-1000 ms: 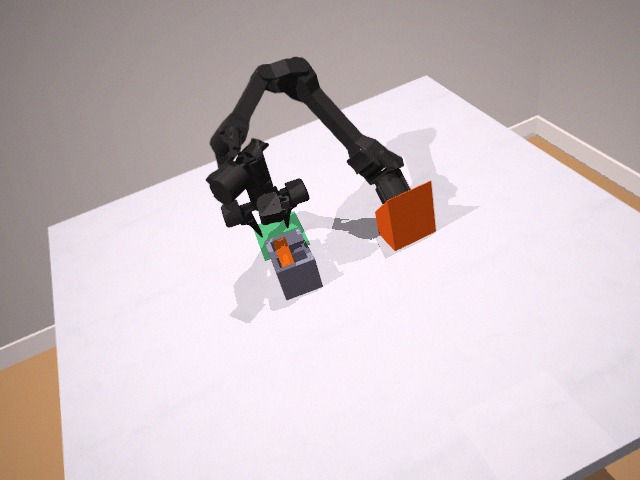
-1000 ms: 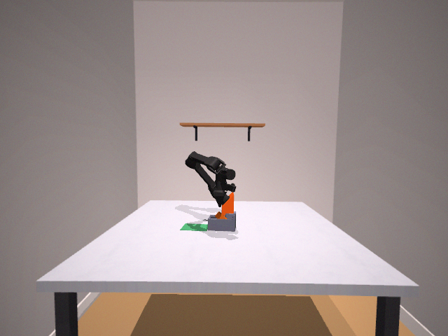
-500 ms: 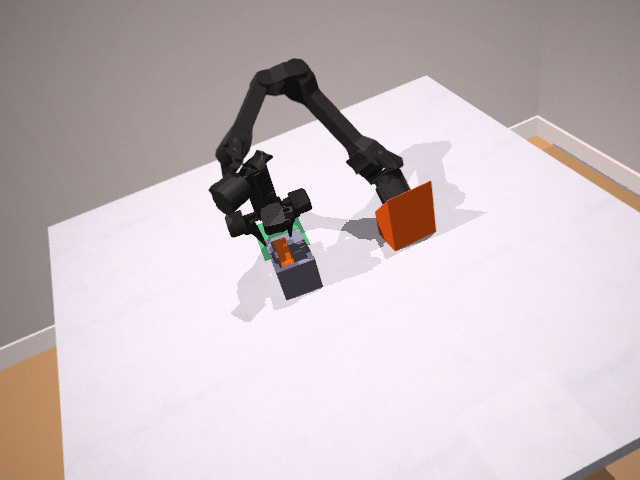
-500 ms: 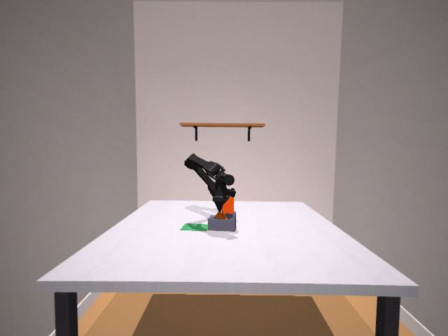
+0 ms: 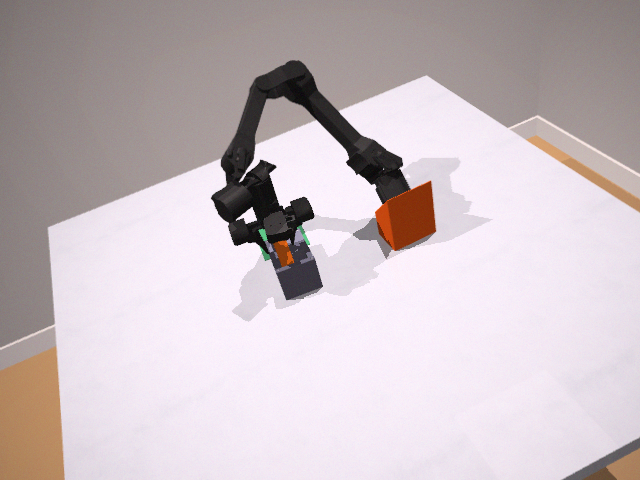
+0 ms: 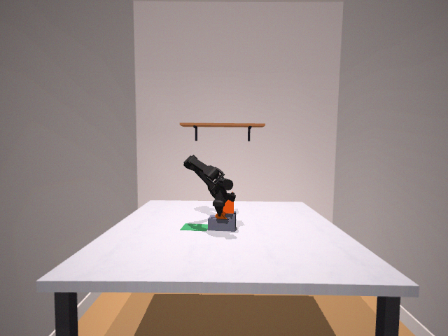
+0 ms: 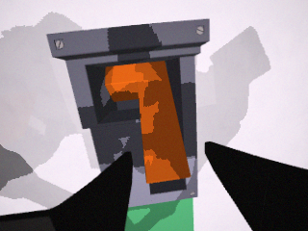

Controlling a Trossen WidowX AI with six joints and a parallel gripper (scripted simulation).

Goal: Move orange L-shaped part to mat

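Now: gripper tip 10 mm past the orange L-shaped part, 40 mm to the right of it and 40 mm above it. Round my gripper tip: green mat 30 mm behind, 140 mm to the right, 100 mm below.
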